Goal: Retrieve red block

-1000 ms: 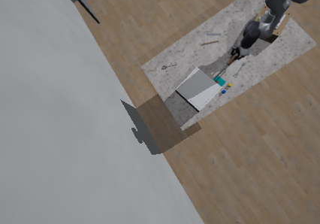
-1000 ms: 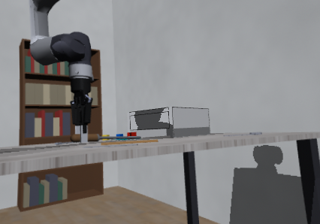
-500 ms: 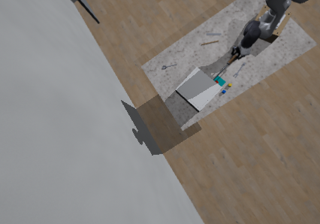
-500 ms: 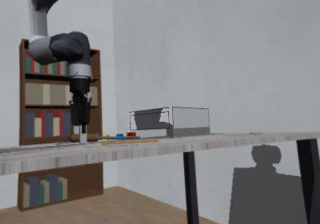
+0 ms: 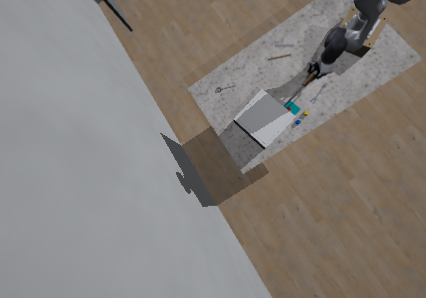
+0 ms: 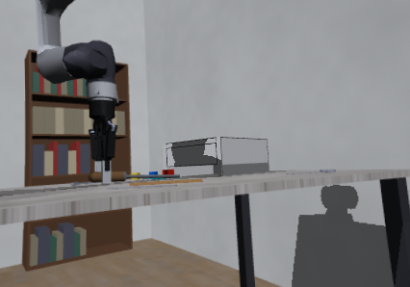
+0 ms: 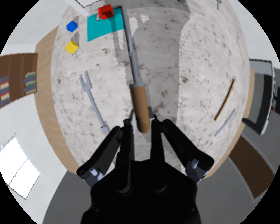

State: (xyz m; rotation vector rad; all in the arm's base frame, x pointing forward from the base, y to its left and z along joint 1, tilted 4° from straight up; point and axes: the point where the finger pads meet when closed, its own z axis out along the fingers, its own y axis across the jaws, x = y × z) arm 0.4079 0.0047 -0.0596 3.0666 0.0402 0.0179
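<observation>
Right now the wrench is 120 mm to the left of my hand, 30 mm below it and 30 mm ahead of it. Also, from my hand: hooked tool: 140 mm ahead, 40 mm to the left, 20 mm below; yellow block: 220 mm ahead, 160 mm to the left, 20 mm below; teal square: 270 mm ahead, 60 mm to the left, 40 mm below.
</observation>
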